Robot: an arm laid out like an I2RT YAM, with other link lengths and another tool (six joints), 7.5 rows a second.
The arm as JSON. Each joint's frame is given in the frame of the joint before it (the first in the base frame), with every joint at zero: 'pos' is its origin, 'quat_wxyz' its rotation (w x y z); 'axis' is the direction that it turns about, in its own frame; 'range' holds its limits. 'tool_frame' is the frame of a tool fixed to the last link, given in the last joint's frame.
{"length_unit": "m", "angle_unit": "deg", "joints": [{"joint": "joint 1", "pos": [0.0, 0.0, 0.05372], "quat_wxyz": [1.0, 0.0, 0.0, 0.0], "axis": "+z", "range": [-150.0, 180.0]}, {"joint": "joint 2", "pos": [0.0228, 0.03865, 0.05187], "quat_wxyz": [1.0, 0.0, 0.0, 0.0], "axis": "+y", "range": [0.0, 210.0]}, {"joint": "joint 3", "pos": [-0.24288, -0.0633, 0.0], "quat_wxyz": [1.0, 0.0, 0.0, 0.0], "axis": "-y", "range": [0.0, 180.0]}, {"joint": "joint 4", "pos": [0.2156, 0.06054, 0.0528], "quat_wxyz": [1.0, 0.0, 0.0, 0.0], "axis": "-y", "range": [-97.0, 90.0]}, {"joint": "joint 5", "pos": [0.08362, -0.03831, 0.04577], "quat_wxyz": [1.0, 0.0, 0.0, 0.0], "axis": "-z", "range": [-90.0, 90.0]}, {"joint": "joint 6", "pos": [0.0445, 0.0, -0.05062], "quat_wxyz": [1.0, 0.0, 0.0, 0.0], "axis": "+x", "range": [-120.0, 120.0]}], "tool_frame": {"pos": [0.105, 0.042, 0.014], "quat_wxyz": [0.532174, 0.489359, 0.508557, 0.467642]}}
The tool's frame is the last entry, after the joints.
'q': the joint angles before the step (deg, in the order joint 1, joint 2, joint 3, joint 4, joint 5, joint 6). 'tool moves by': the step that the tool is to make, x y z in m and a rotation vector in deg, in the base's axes. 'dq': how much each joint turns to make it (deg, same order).
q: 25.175, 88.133, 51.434, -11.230, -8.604, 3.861
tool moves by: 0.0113, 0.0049, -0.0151, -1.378, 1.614, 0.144
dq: 0.060, 5.232, 2.817, 0.305, 0.367, -0.435
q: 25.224, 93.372, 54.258, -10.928, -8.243, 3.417
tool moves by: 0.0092, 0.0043, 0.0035, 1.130, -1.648, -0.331
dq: 0.008, 1.196, 0.636, 2.600, -0.019, 0.471
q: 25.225, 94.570, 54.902, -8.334, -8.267, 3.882
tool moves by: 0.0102, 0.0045, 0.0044, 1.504, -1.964, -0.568
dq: -0.005, 1.223, 0.444, 3.308, 0.005, 0.777
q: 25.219, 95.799, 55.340, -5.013, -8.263, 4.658
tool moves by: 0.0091, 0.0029, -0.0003, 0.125, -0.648, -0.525
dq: 0.006, 1.841, 1.515, 1.003, 0.490, 0.264
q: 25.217, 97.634, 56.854, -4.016, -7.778, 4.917
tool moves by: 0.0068, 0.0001, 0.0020, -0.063, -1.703, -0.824
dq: 0.007, 0.514, 0.096, 1.933, 1.141, 0.015
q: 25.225, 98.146, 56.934, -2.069, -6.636, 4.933
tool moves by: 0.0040, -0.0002, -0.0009, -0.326, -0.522, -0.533
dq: -0.004, 0.640, 0.347, 0.624, 0.740, -0.016
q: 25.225, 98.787, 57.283, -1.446, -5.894, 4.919
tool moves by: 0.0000, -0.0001, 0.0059, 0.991, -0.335, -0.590
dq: 0.003, -0.890, -0.228, 0.162, -0.072, 0.962
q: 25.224, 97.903, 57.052, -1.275, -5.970, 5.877
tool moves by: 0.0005, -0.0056, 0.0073, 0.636, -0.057, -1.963
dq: -0.361, -1.680, -0.312, -0.903, 0.824, 1.487
